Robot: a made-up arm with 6 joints. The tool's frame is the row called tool.
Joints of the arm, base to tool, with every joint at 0 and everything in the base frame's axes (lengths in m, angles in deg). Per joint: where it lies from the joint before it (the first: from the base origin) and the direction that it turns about. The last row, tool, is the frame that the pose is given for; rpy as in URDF.
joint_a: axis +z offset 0 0 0.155
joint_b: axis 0.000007 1 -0.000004 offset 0 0 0
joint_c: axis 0.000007 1 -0.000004 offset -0.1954 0 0.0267
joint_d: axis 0.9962 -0.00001 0.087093 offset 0.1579 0 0.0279
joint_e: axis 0.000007 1 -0.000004 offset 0 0 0
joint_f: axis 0.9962 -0.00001 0.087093 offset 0.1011 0 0.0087
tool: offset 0 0 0 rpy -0.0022 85.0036 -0.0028
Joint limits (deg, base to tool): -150..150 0..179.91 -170..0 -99.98..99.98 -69.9..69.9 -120..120
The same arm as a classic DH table. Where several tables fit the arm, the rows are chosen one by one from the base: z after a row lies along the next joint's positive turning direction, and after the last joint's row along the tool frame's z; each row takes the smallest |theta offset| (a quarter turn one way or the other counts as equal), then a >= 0, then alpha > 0; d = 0 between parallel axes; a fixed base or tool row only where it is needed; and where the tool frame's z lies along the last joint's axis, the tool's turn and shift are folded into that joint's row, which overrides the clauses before.
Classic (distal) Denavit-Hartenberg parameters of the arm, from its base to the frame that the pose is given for. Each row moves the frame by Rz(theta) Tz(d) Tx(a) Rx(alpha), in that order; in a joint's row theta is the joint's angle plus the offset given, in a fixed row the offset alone. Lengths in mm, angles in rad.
joint_a: theta offset 0, d 155, a 0, alpha -1.5708
joint_b: theta offset 0.1358, d 0, a -197.2, alpha 0
joint_c: theta offset 1.3478, d 0, a -14, alpha 1.5708
joint_d: theta offset 0, d 159.7, a 0, alpha -1.5708
joint_e: theta offset 0, d 0, a 0.1, alpha 1.5708
joint_f: theta offset 0, d 101.5, a 0, alpha 0
Joint limits (rad, base to tool): -2.618..2.618 0..3.14 -2.9671..0 -1.745..1.745 -1.22..1.22 -2.0944..2.0944

